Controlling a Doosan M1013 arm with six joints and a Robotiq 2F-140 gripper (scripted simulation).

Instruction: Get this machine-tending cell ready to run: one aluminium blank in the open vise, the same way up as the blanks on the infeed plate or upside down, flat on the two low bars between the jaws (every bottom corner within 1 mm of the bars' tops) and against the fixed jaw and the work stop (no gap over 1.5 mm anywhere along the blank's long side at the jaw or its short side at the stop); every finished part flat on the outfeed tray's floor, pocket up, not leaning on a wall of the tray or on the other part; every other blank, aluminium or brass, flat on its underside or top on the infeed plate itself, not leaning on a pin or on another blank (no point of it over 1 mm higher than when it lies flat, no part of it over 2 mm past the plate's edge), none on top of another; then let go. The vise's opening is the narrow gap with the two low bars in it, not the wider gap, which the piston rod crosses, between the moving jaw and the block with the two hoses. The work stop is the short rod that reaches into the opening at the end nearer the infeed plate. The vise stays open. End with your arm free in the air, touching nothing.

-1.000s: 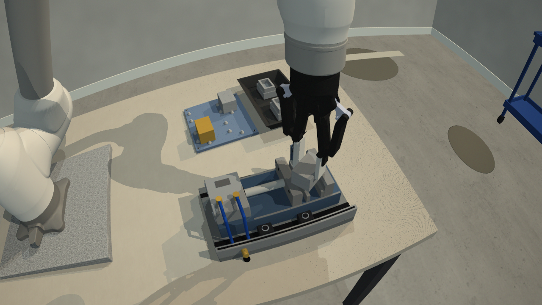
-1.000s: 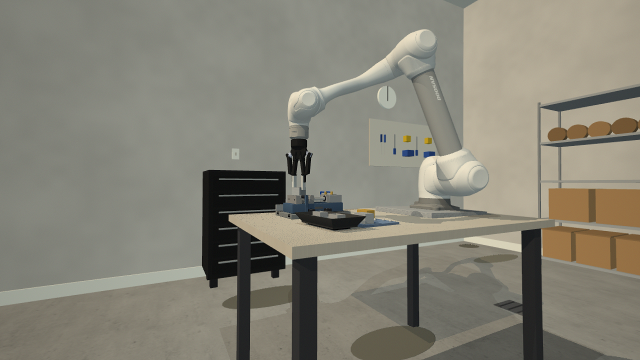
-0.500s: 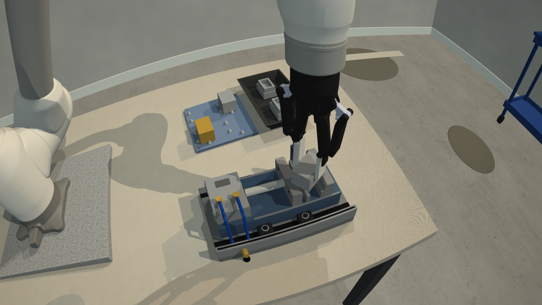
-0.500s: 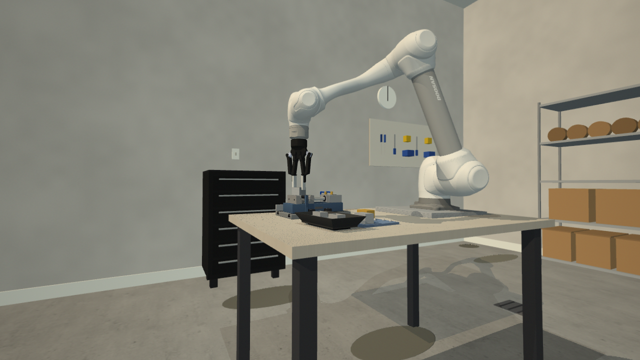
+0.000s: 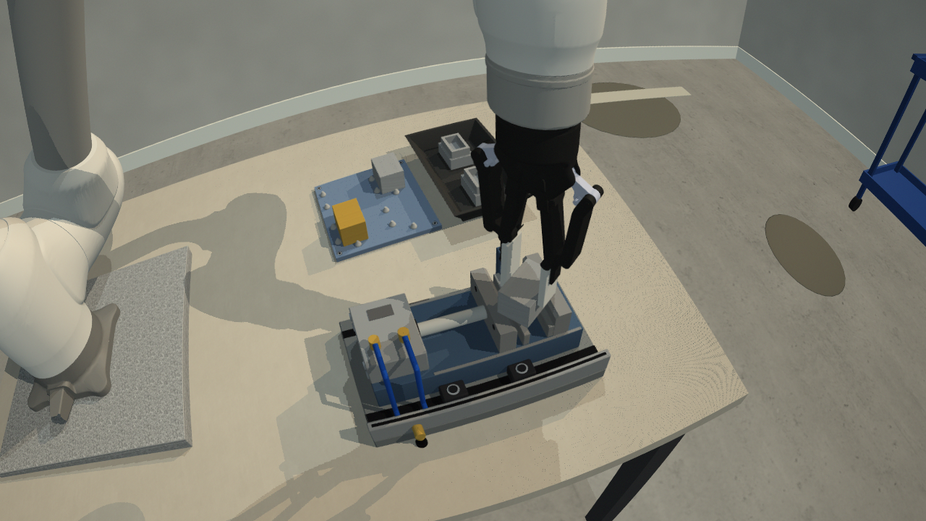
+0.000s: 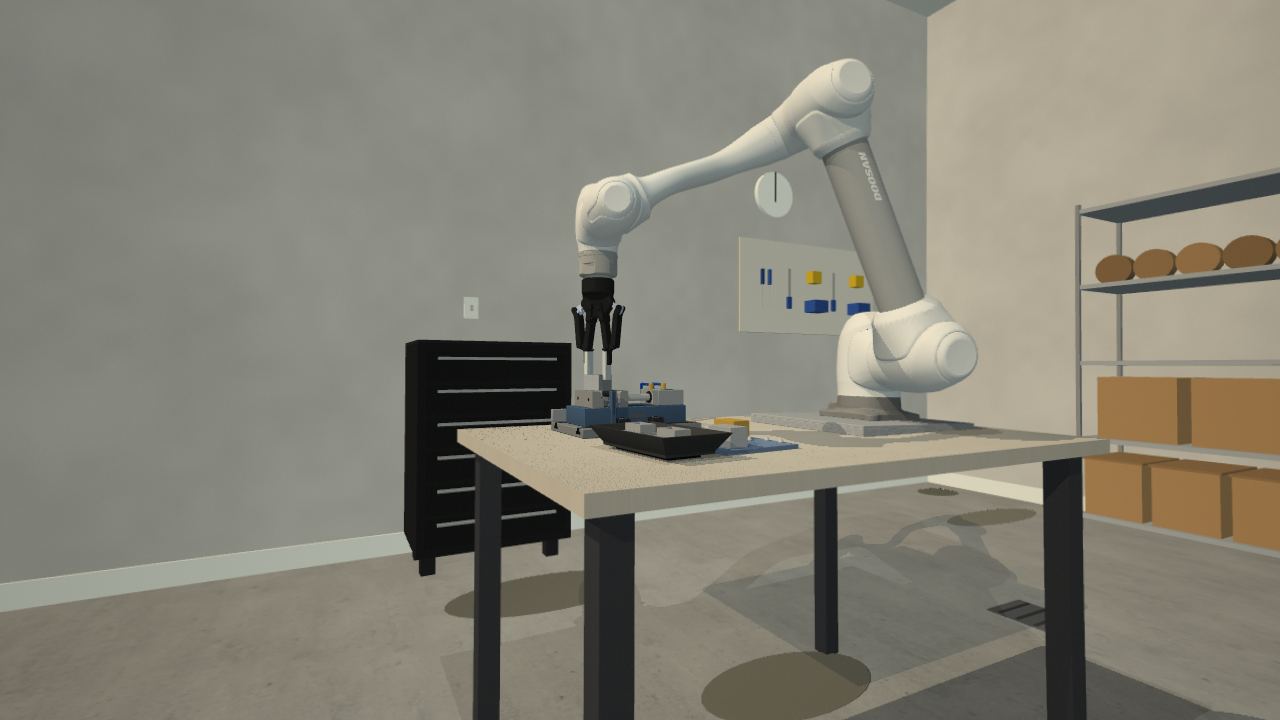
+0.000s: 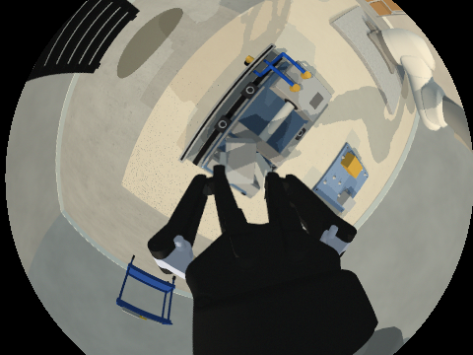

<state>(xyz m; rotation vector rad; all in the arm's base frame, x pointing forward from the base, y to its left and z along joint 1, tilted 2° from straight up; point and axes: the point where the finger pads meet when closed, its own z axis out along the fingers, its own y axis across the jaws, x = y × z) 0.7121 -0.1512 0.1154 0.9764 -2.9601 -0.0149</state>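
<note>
Now: hand 4 cm above the aluminium blank. The rest, counted from my hand: fixed jaw: 3 cm ahead, 2 cm to the left, 7 cm below; work stop: 6 cm to the left, 6 cm below; moving jaw: 3 cm behind, 2 cm to the left, 7 cm below.
</note>
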